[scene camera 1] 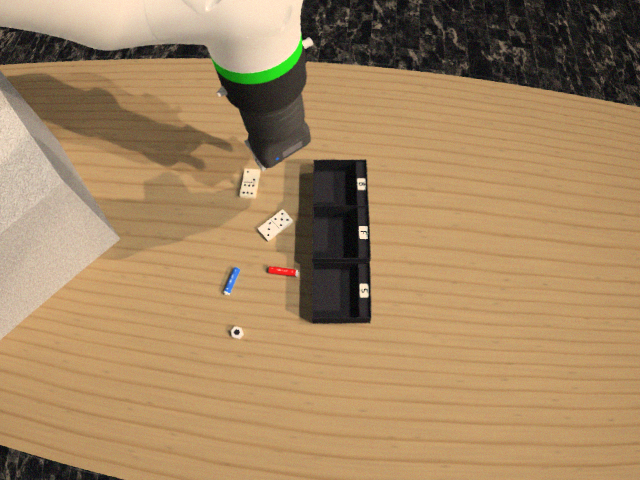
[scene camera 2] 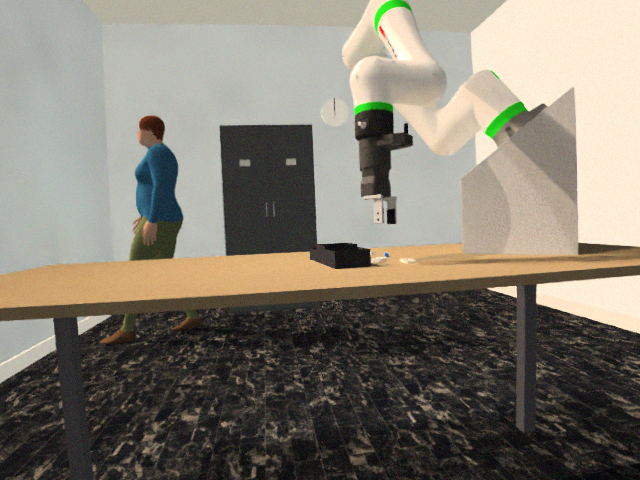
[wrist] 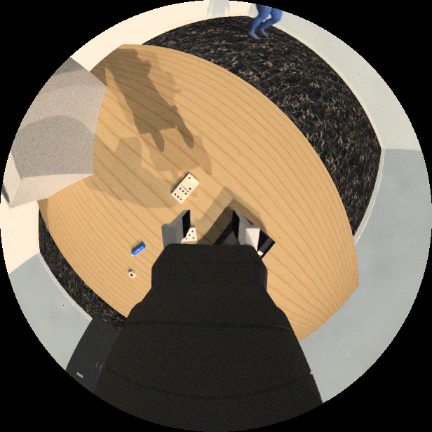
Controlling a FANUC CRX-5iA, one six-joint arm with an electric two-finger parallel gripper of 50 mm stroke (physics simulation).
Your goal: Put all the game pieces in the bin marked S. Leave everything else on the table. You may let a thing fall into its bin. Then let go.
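Frame: origin at the arm's base, x ahead, y left, z up, level; centimetres.
Seen in the pictures: gripper, fingertip midpoint: (scene camera 1: 277, 154) (scene camera 2: 385, 223); arm's base at its link origin: (scene camera 2: 523, 140).
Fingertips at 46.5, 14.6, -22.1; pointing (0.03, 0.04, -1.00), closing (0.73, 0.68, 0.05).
Pixels of each thing's top centre, then the offset from my fingertips to it, as dx, dy, dz. "spot": a spot on its surface instead.
- second white domino at its top centre: (scene camera 1: 275, 224) +0.1, -7.4, -8.7
- bin marked S at a spot on its surface: (scene camera 1: 341, 319) spot: +12.3, -21.3, -6.9
- Bin F at its top centre: (scene camera 1: 341, 231) (scene camera 2: 336, 244) +10.5, -8.9, -4.8
- third bin at a spot on its surface: (scene camera 1: 361, 183) spot: +12.6, +0.0, -5.9
- red cylinder at its top centre: (scene camera 1: 283, 270) +2.7, -14.8, -8.4
- blue cylinder at its top centre: (scene camera 1: 230, 280) -5.0, -17.5, -8.4
- white hex nut at its top centre: (scene camera 1: 236, 332) -2.6, -25.1, -8.6
One white domino (scene camera 1: 249, 183) (scene camera 2: 407, 260) (wrist: 185, 188) lies flat on the table close to the gripper's side of the bins. A second white domino (scene camera 1: 275, 225) (wrist: 190, 234) lies slanted between it and the bins, partly hidden by a finger in the wrist view. The bin marked S (scene camera 1: 341, 319) is the end one of three joined black bins, at the bottom of the row in scene camera 1; its visible floor holds no piece. My gripper (scene camera 2: 385, 219) (wrist: 210, 218) is open and empty, high above the table; its fingertips are mostly hidden in scene camera 1.
Bin F (scene camera 1: 363, 232) and a third bin (scene camera 1: 361, 183) adjoin bin S. A red cylinder (scene camera 1: 282, 271), a blue cylinder (scene camera 1: 231, 281) (wrist: 138, 249) and a white hex nut (scene camera 1: 236, 332) (wrist: 132, 274) lie on the table. The grey robot pedestal (scene camera 1: 46, 206) (scene camera 2: 522, 206) stands at one side.
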